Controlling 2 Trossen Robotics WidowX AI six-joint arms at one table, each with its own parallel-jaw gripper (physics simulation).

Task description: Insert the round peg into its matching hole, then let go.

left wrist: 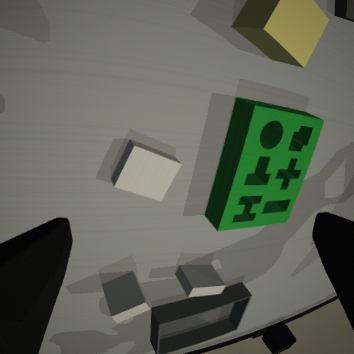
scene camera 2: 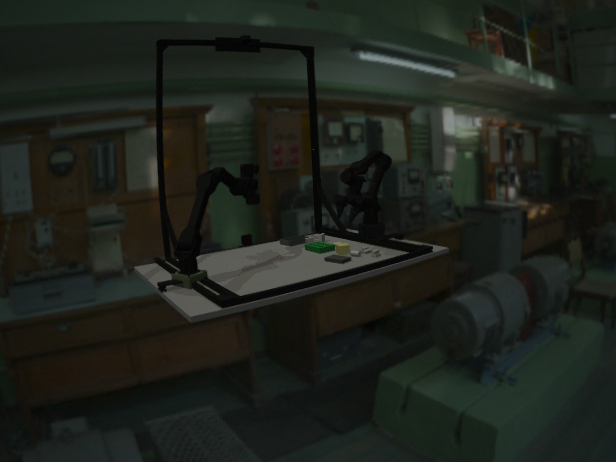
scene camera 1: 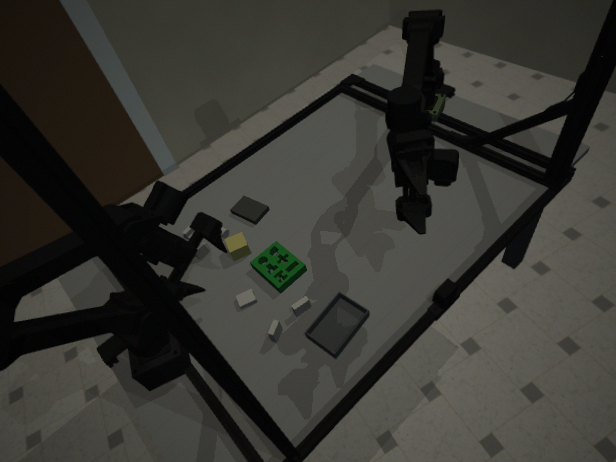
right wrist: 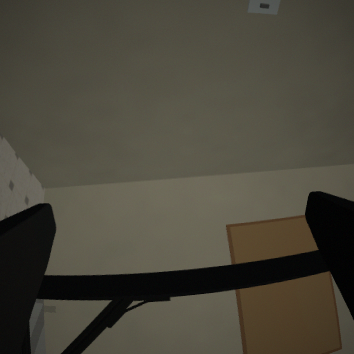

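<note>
A green board (scene camera 1: 295, 279) (scene camera 2: 320, 248) (left wrist: 225, 165) with shaped holes lies flat on the table. Its round hole (scene camera 1: 263, 260) (left wrist: 271, 135) is vacant. I cannot make out which piece is the round peg. Small white pieces (scene camera 1: 189, 232) lie beyond my left gripper in scene camera 1, partly hidden by it; several pale pieces show beside the yellow block in scene camera 2. My left gripper (scene camera 1: 214, 269) (left wrist: 196, 229) is open and empty above the table, just left of the board in scene camera 1. My right gripper (scene camera 1: 424, 213) (right wrist: 182, 211) is open and empty, raised far from the board.
A yellow block (scene camera 1: 237, 245) (scene camera 2: 342, 248) (left wrist: 297, 30) stands beside the board. White blocks (scene camera 1: 246, 298) (left wrist: 147, 172) lie near it. A dark open tray (scene camera 1: 321, 346) (left wrist: 200, 303) and a flat dark slab (scene camera 1: 249, 210) (scene camera 2: 338, 259) lie on opposite sides. Black frame bars edge the table.
</note>
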